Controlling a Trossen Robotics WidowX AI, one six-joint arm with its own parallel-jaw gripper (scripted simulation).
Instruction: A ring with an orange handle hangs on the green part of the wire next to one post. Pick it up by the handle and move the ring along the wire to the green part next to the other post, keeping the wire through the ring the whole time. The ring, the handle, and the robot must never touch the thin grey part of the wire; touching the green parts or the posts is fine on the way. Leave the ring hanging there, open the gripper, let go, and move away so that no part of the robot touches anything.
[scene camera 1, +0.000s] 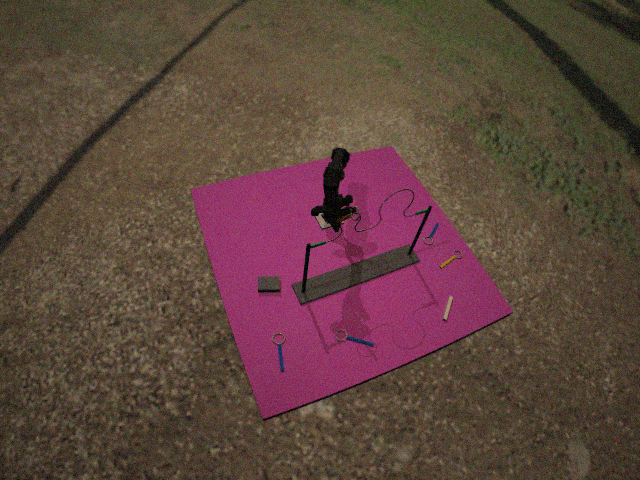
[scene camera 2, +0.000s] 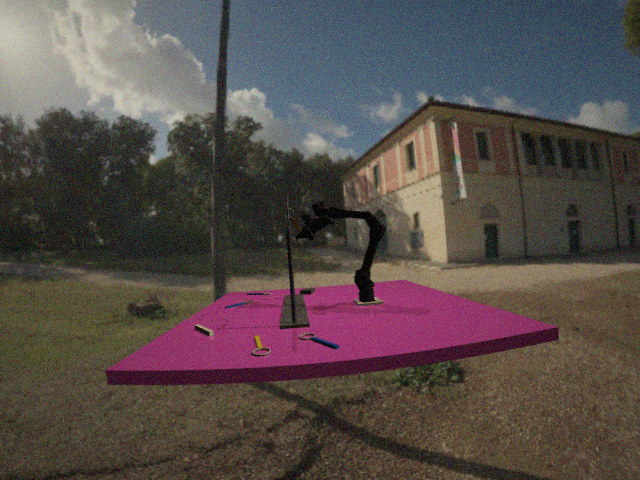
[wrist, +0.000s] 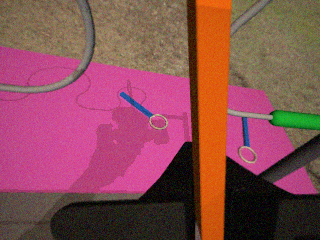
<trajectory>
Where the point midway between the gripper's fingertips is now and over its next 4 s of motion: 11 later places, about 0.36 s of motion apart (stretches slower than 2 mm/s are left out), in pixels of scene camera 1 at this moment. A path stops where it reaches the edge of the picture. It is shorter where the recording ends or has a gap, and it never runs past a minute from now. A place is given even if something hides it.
My gripper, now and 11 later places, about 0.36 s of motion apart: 336, 231; 333, 231; 328, 230; 327, 228; 325, 224; 325, 221; 325, 218; 326, 216; 326, 216; 324, 219; 321, 225; 320, 233
</trajectory>
